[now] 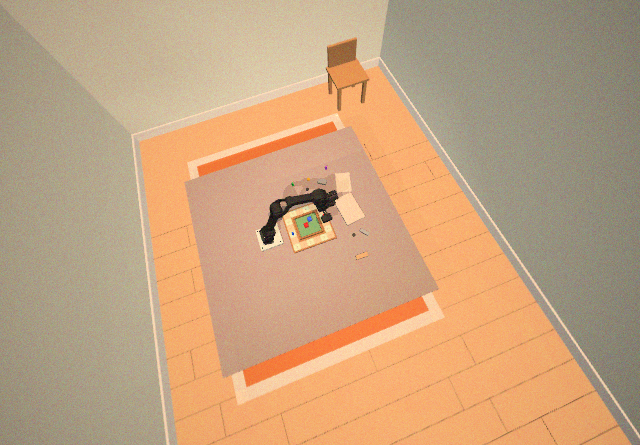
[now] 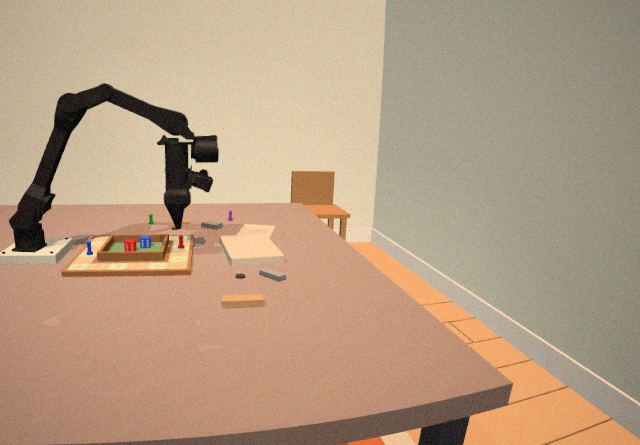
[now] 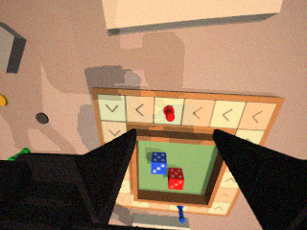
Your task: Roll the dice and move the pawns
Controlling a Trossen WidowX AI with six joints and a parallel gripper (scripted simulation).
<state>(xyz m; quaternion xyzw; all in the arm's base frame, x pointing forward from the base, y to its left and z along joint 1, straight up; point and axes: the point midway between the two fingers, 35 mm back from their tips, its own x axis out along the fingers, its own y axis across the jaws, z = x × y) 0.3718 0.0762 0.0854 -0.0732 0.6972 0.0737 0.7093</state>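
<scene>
The red pawn lies 5 cm below my gripper tip. Also, from my gripper tip: yellow disc 31 cm to the left, 7 cm below, 4 cm behind; then green tray 11 cm behind, 7 cm below, 4 cm to the right; then blue pawn 21 cm behind, 7 cm to the right, 5 cm below.
</scene>
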